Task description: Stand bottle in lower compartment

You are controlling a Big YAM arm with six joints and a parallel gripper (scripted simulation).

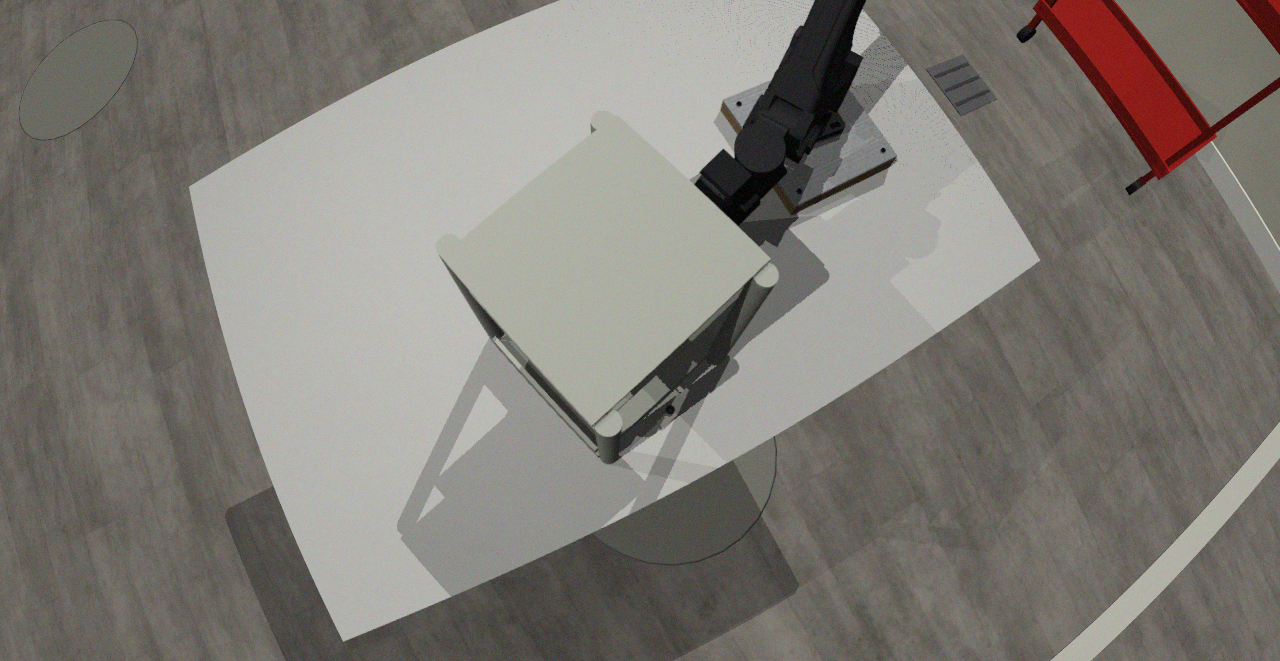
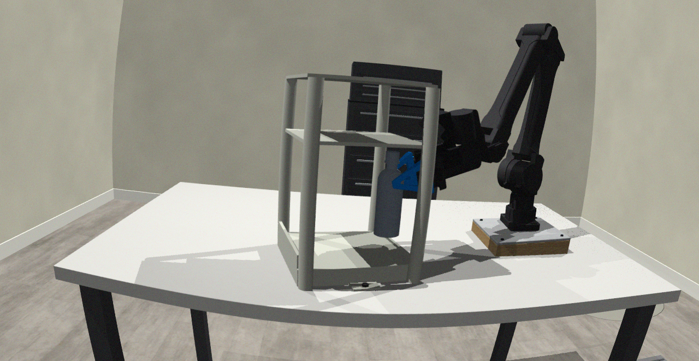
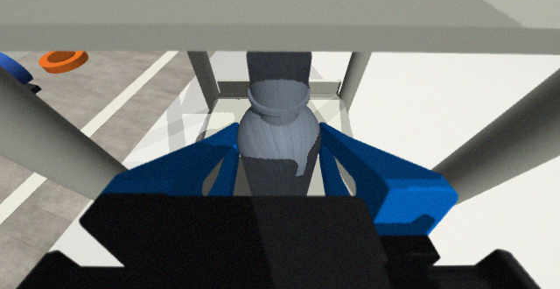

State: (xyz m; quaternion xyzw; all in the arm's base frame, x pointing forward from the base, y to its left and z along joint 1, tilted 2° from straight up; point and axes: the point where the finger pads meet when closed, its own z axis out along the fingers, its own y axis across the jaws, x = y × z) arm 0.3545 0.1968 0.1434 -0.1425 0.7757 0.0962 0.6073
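Now: hand 8 cm short of the shelving unit, 3 cm to the right of it and 1 cm below it. From my hand the other things lie so: grey bottle: right at my hand.
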